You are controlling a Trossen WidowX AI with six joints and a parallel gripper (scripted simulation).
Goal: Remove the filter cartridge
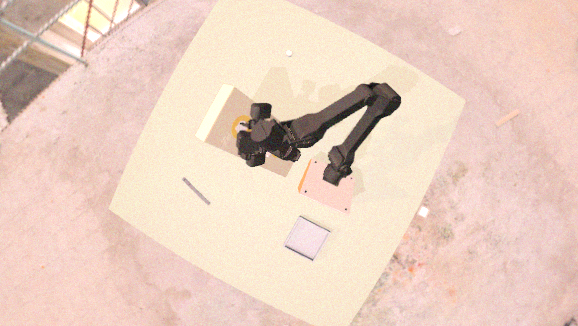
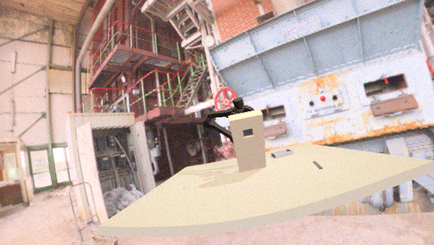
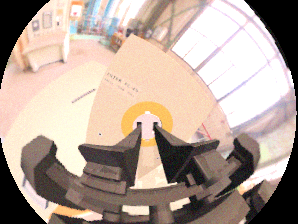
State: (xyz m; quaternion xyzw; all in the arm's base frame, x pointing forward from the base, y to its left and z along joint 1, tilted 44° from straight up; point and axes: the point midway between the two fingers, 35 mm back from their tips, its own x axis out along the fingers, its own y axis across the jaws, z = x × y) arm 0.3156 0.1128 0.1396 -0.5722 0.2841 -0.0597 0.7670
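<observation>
The round filter cartridge is 1 cm below my gripper tip and 1 cm ahead of it. The rest, counted from my gripper tip: tray: 39 cm behind, 30 cm to the left, 27 cm below.
</observation>
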